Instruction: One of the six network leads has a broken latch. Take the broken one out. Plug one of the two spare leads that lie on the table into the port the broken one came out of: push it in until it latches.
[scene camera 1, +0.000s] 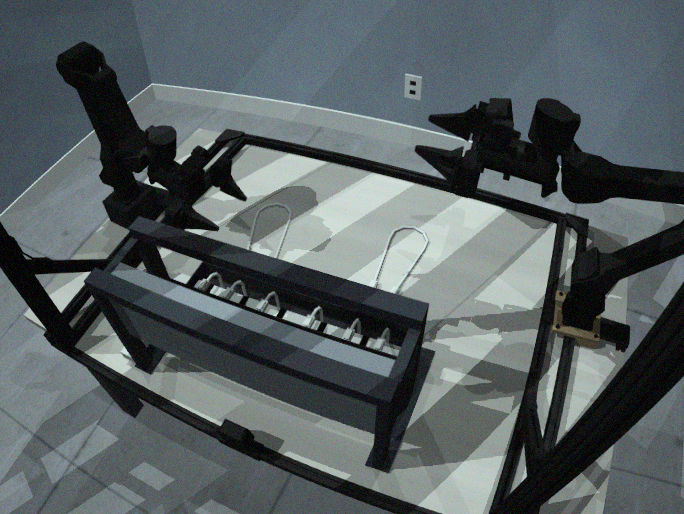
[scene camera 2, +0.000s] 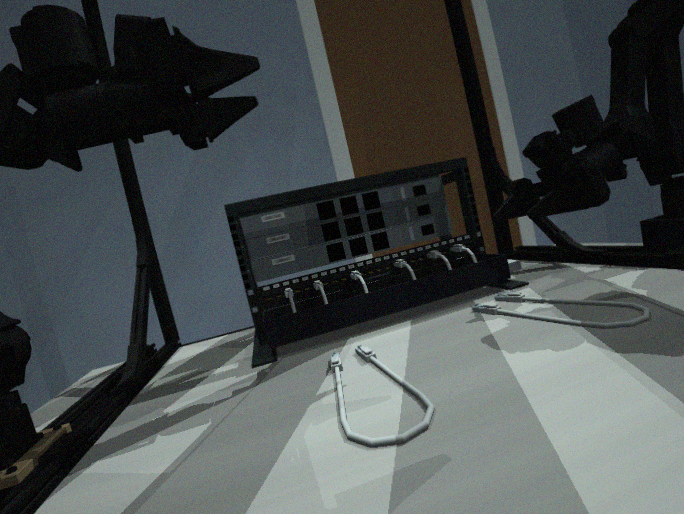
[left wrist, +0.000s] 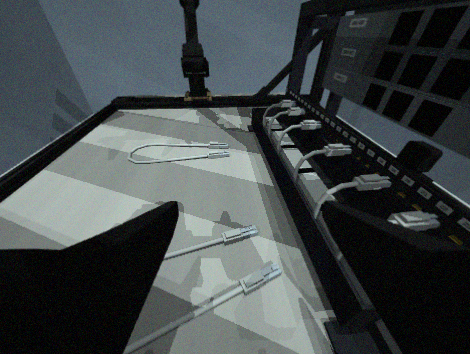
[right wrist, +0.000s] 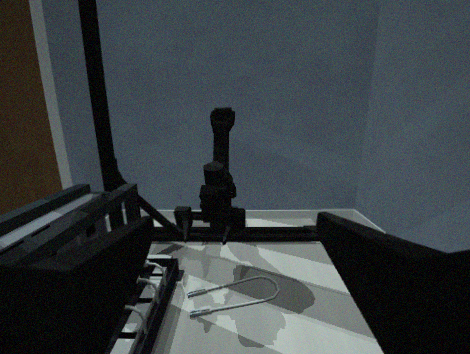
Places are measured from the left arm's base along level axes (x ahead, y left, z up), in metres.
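Pixels of known places: left gripper, fingertip midpoint: (scene camera 1: 232, 214) (scene camera 2: 509, 217) (left wrist: 250, 207) (right wrist: 204, 242); right gripper, fingertip midpoint: (scene camera 1: 422, 132) (scene camera 2: 258, 83) (right wrist: 236, 222); left arm's base, origin of the base link: (scene camera 1: 128, 194) (right wrist: 224, 210); right arm's base, origin of the base link: (scene camera 1: 578, 314) (left wrist: 198, 94).
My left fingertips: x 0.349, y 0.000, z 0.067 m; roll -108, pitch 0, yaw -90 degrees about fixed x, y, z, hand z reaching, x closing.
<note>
For each thing: its middle in the pictures, then the offset to it from my left fingertips. "pt": a spot on its surface instead.
- black rack, body centre: (scene camera 1: 267, 322) (left wrist: 360, 107) (scene camera 2: 366, 246) (right wrist: 65, 306) dx +0.199, dy -0.177, dz -0.003 m
- grey panel with black squares, surface spot: (scene camera 2: 349, 205) pt dx +0.204, dy -0.233, dz +0.086 m
White network leads (scene camera 1: 272, 298) (scene camera 2: 408, 268) (left wrist: 340, 150) are plugged in a row along the black rack (scene camera 1: 309, 275) (scene camera 2: 342, 186). I cannot tell which latch is broken. One spare lead (scene camera 1: 273, 205) (scene camera 2: 564, 321) (left wrist: 260, 278) (right wrist: 201, 313) lies looped on the table beside the rack; the other (scene camera 1: 409, 227) (scene camera 2: 373, 442) (left wrist: 218, 154) lies farther along. My left gripper (scene camera 1: 231, 212) (left wrist: 250, 207) (right wrist: 204, 242) is open and empty, above the table near the first spare lead; one finger partly hides the nearest plugs in the left wrist view. My right gripper (scene camera 1: 423, 132) (scene camera 2: 257, 81) is open, empty and high.
A black frame (scene camera 1: 348, 160) borders the table, with slanting posts at its corners. The rack's upper bars overhang the row of plugs in scene camera 1. A grey panel with black squares (scene camera 2: 349, 205) stands behind the plugs. A wall socket (scene camera 1: 413, 86) is on the back wall.
</note>
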